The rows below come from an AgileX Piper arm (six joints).
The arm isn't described. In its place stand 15 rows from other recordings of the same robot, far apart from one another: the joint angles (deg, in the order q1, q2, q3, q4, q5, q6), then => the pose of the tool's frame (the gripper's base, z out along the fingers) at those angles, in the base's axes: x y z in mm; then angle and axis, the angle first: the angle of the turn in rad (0 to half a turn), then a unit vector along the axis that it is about.
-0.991 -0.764 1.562 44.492 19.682 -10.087 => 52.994 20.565 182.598 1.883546 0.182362 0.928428 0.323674
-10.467 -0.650 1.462 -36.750 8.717 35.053 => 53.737 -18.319 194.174 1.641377 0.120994 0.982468 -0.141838
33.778 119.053 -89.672 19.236 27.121 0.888 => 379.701 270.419 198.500 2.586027 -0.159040 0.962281 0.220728
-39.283 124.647 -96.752 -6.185 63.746 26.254 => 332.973 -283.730 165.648 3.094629 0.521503 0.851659 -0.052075
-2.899 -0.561 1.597 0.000 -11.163 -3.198 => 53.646 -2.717 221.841 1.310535 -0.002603 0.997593 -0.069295
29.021 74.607 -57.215 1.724 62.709 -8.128 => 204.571 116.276 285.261 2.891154 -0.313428 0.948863 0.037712
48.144 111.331 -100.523 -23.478 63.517 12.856 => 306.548 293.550 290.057 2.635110 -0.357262 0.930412 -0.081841
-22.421 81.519 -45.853 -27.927 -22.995 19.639 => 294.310 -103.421 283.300 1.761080 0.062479 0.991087 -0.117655
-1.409 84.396 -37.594 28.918 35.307 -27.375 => 237.643 19.595 173.240 2.847357 -0.035033 0.990158 0.135499
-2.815 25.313 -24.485 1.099 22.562 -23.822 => 95.980 -4.049 290.098 1.925844 -0.174078 0.972538 -0.154486
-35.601 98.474 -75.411 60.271 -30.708 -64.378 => 307.066 -269.476 337.410 1.929938 0.390322 0.778933 -0.490828
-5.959 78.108 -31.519 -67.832 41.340 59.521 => 210.806 -77.971 194.968 2.691715 0.118338 0.934077 -0.336891
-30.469 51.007 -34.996 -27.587 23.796 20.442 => 144.937 -104.997 292.607 2.248500 0.261211 0.932517 -0.249360
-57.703 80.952 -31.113 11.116 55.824 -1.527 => 103.728 -136.935 158.303 3.054564 -0.521440 -0.846066 -0.110784
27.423 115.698 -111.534 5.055 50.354 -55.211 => 411.439 220.435 317.403 2.436093 -0.647736 0.760511 -0.045408
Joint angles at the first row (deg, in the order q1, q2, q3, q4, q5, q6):
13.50 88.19 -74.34 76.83 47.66 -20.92
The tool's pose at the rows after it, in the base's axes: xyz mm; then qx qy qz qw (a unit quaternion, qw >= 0):
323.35, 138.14, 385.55, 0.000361, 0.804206, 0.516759, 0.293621
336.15, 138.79, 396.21, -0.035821, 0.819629, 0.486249, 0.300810
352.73, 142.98, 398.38, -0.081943, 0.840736, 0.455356, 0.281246
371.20, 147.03, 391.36, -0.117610, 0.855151, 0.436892, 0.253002
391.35, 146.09, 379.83, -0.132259, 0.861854, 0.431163, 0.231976
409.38, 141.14, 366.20, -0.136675, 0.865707, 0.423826, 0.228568
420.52, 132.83, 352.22, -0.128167, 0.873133, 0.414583, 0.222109
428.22, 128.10, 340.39, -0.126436, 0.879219, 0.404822, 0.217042
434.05, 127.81, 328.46, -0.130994, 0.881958, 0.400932, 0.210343
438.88, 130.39, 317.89, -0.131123, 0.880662, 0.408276, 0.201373
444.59, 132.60, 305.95, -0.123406, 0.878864, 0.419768, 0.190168
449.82, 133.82, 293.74, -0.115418, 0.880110, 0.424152, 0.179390
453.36, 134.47, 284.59, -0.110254, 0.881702, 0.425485, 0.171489
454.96, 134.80, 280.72, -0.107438, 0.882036, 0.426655, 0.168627
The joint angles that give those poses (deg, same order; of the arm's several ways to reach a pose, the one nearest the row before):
12.57 89.39 -80.85 70.32 48.77 -19.02
12.32 92.49 -88.01 63.39 51.74 -16.59
12.32 97.54 -96.52 56.70 57.91 -14.51
12.18 103.11 -103.80 53.27 63.79 -14.11
11.28 108.34 -109.39 52.44 67.64 -14.41
10.14 112.18 -112.48 52.07 68.63 -15.83
8.89 114.18 -112.89 51.35 68.78 -16.39
8.24 115.73 -113.11 50.45 68.78 -17.14
8.12 117.24 -113.11 50.29 68.78 -18.45
8.22 118.75 -113.11 51.41 68.78 -19.32
8.22 120.49 -113.10 52.99 68.65 -19.64
8.22 122.10 -113.10 53.63 68.43 -19.64
8.22 123.26 -113.10 53.85 68.29 -19.64
8.22 123.77 -113.10 54.05 68.16 -19.64

